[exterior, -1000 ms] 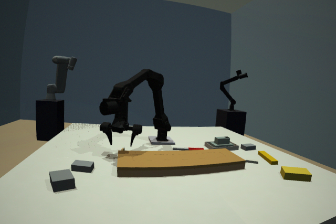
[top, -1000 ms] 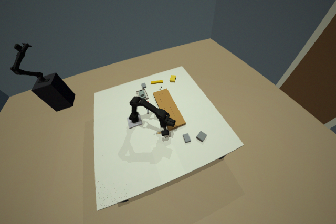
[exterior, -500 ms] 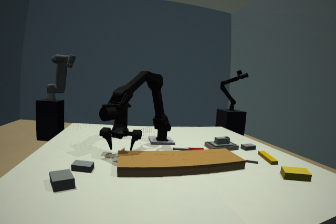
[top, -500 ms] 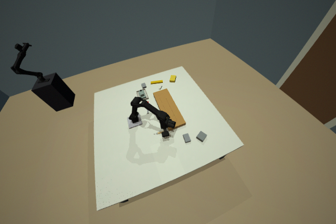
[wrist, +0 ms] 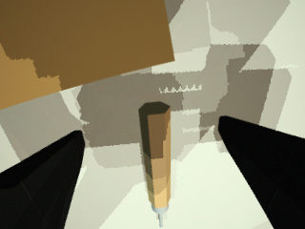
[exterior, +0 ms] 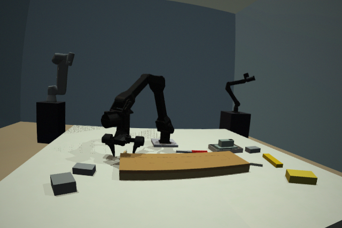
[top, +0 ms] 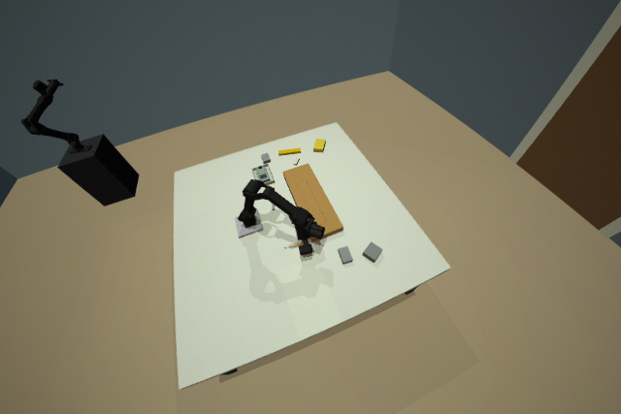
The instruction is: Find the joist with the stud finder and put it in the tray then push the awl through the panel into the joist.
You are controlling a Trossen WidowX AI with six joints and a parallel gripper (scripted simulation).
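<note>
The wooden-handled pointed tool lies 60 mm behind my gripper tip and 10 mm to the left of it. Round my gripper tip: grey tray: 90 mm behind, 560 mm to the left, 10 mm above; red-handled tool: 80 mm behind, 340 mm to the left; stud finder: 90 mm behind, 570 mm to the left, 40 mm above.
</note>
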